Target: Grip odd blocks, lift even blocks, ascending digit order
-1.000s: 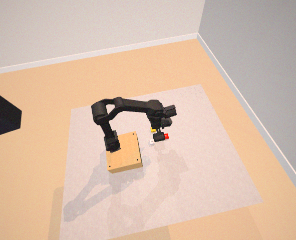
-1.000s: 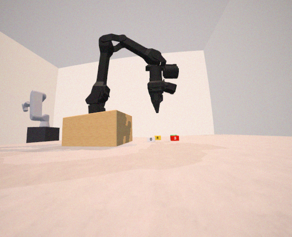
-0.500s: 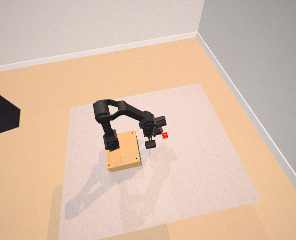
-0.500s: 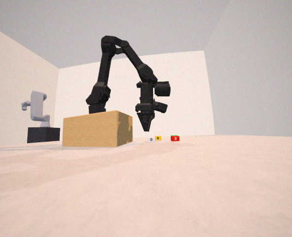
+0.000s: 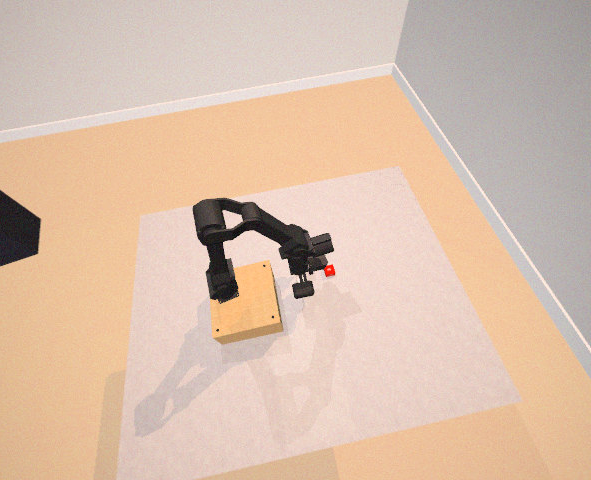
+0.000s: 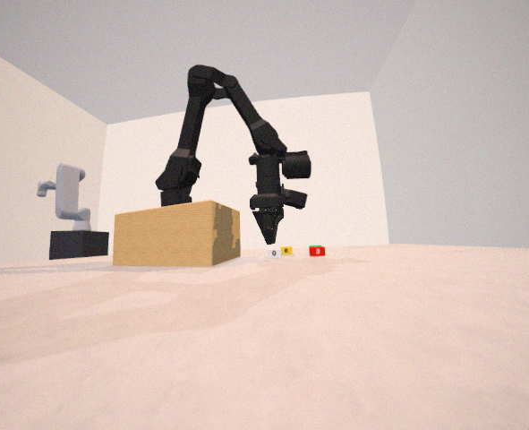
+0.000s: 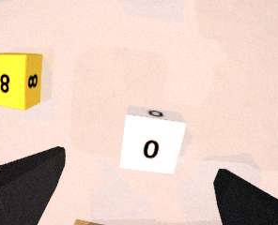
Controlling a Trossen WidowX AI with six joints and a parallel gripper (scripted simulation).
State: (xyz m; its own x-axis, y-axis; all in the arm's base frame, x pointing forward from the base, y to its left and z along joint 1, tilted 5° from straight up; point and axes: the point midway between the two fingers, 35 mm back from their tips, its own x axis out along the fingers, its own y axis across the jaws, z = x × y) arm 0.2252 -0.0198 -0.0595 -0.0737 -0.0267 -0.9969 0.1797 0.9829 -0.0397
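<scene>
Now: gripper tip 20 mm above the white block and 10 mm short of it. Also, from my gripper tip: green block (140 mm ahead, 110 mm to the left, 20 mm below); then yellow block (80 mm to the left, 50 mm ahead, 20 mm below); then red block (110 mm ahead, 20 mm below).
</scene>
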